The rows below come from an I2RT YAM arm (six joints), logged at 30 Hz.
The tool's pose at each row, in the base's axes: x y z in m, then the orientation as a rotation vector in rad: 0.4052 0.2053 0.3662 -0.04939 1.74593 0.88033; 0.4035 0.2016 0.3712 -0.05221 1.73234 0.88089; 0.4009 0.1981 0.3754 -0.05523 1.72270 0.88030; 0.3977 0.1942 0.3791 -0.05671 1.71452 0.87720; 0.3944 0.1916 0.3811 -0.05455 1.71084 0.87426; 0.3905 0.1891 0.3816 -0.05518 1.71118 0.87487; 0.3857 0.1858 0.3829 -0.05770 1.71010 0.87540; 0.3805 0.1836 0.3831 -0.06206 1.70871 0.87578; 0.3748 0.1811 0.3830 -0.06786 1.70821 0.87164; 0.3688 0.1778 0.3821 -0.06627 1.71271 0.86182; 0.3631 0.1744 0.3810 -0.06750 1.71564 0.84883; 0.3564 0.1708 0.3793 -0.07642 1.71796 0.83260
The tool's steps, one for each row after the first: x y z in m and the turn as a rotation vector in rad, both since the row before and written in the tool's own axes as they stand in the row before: -0.0050 0.0007 -0.0040 -0.00585 -0.01110 -0.00454; -0.0040 0.0009 -0.0045 -0.00403 -0.00772 -0.00442; -0.0035 0.0006 -0.0051 -0.00126 -0.00740 -0.00462; -0.0016 0.0007 -0.0043 0.00178 -0.00455 -0.00125; -0.0001 0.0003 -0.0047 -0.00059 0.00063 0.00005; -0.0008 0.0005 -0.0059 -0.00189 -0.00003 -0.00148; 0.0008 0.0009 -0.0055 -0.00280 0.00028 -0.00277; 0.0011 0.0008 -0.0061 -0.00039 0.00073 -0.00614; 0.0015 0.0000 -0.0067 0.00833 0.00172 -0.00382; 0.0016 -0.0004 -0.0065 0.00848 0.00071 -0.00778; 0.0024 -0.0004 -0.0074 0.00658 0.00216 -0.01457
